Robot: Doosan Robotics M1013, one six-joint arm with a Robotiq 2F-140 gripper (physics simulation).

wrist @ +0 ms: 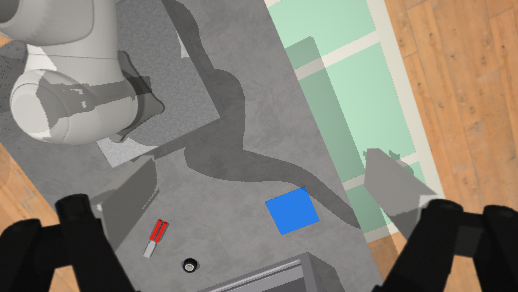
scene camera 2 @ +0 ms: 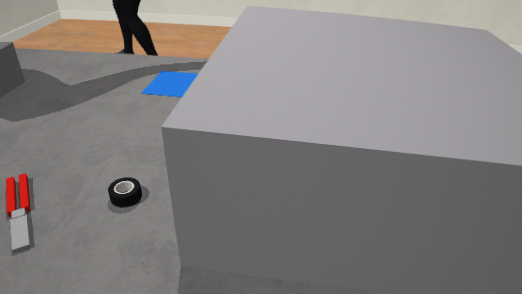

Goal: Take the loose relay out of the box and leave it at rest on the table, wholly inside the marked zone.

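Pixels of known places: gripper, between the fingertips: (wrist: 260, 170); arm's base, origin of its link: (wrist: 120, 98).
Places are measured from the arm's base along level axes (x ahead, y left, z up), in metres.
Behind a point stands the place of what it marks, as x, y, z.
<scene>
A large grey box (scene camera 2: 320, 210) {0.825, -0.374, 0.041} (wrist: 312, 270) {0.757, 0.151, 0.003} stands on the grey table (scene camera 2: 90, 145) {0.464, -0.087, -0.083} (wrist: 225, 215) {0.477, -0.007, -0.083}. Its closed top and a side face scene camera 2; in the wrist view part of its open side shows at the bottom edge. The loose relay does not show in either view. A flat blue square (scene camera 2: 170, 84) {0.566, 0.183, -0.082} (wrist: 292, 211) {0.585, 0.190, -0.082}, which looks like the marked zone, lies on the table; the box hides its right part in the scene view. My gripper (wrist: 260, 170) {0.172, 0.330, 0.580} is wide open and empty, high above the table. It does not show in the scene view.
Red-handled pliers (scene camera 2: 18, 210) {0.423, -0.270, -0.073} (wrist: 156, 237) {0.416, -0.246, -0.072} and a black tape roll (scene camera 2: 125, 192) {0.575, -0.238, -0.064} (wrist: 189, 265) {0.575, -0.233, -0.080} lie on the table near the box. A grey block (scene camera 2: 9, 70) {0.180, 0.158, -0.036} (wrist: 175, 100) {0.084, 0.123, 0.012} stands by the robot arm (wrist: 75, 105) {0.003, 0.049, 0.254}. A pale green panelled surface (wrist: 372, 100) borders the table. A person's legs (scene camera 2: 132, 25) show behind.
</scene>
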